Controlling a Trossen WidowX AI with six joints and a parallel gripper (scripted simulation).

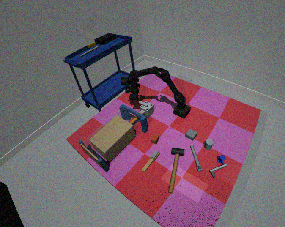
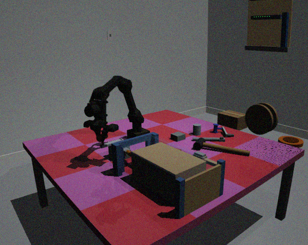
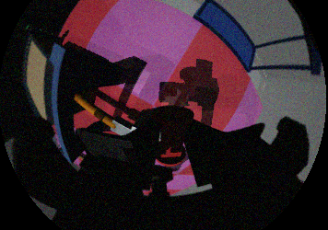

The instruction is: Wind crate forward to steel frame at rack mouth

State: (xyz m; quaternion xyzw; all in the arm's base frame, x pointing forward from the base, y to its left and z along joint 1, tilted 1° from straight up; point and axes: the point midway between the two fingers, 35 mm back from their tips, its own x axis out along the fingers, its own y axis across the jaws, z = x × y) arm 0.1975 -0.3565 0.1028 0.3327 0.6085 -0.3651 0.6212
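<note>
The red-knobbed winch handle lies 5 cm to the left of my gripper tip, 2 cm below it and 1 cm behind it. The rest, counted from my gripper tip: frame 15 cm ahead, 12 cm to the left, 2 cm below; then red knob 1 cm to the left, 1 cm behind, 1 cm above; then grey winch 10 cm to the left, 9 cm below, 3 cm behind.
</note>
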